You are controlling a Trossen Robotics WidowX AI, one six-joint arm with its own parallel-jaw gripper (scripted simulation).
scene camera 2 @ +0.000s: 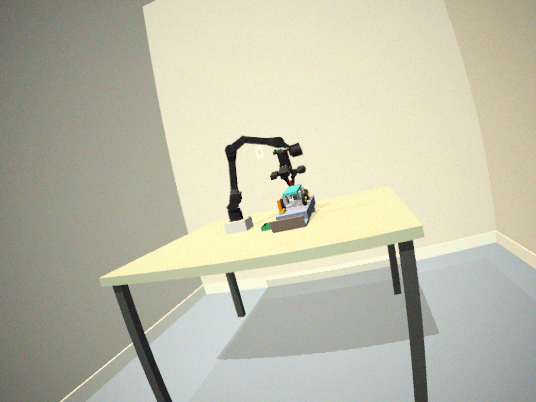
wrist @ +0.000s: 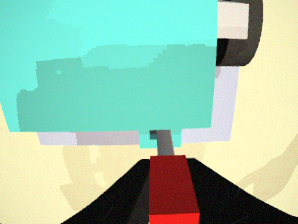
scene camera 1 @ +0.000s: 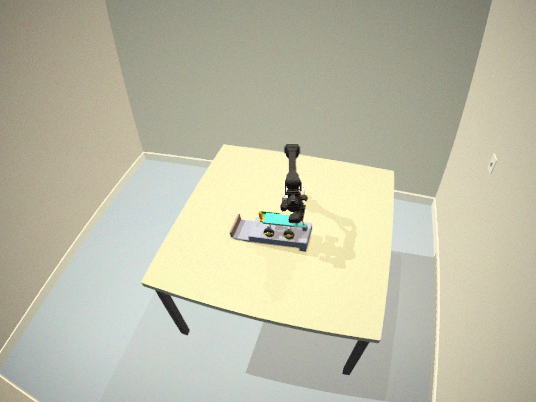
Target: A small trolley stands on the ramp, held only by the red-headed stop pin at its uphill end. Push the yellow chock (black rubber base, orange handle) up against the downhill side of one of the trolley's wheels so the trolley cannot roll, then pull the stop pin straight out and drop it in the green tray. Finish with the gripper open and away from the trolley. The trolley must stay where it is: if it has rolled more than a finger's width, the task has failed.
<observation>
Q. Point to a teal trolley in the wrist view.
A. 88, 73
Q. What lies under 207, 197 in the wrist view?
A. My gripper.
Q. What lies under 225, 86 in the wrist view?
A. A grey ramp.
</observation>
